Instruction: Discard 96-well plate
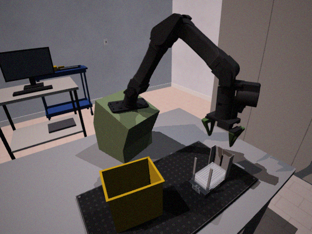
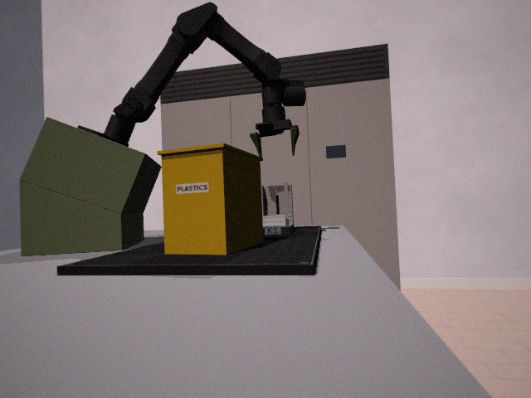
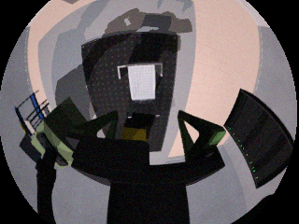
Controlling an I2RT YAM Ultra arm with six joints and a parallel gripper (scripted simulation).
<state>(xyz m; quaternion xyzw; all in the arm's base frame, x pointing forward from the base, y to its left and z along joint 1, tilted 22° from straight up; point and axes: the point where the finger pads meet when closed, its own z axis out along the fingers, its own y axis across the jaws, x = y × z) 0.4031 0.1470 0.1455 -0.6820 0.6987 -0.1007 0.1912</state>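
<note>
Now: the 96-well plate 1 cm behind my hand and 19 cm below it. Round my hand: yellow plastics bin 7 cm behind, 34 cm to the right, 14 cm below.
</note>
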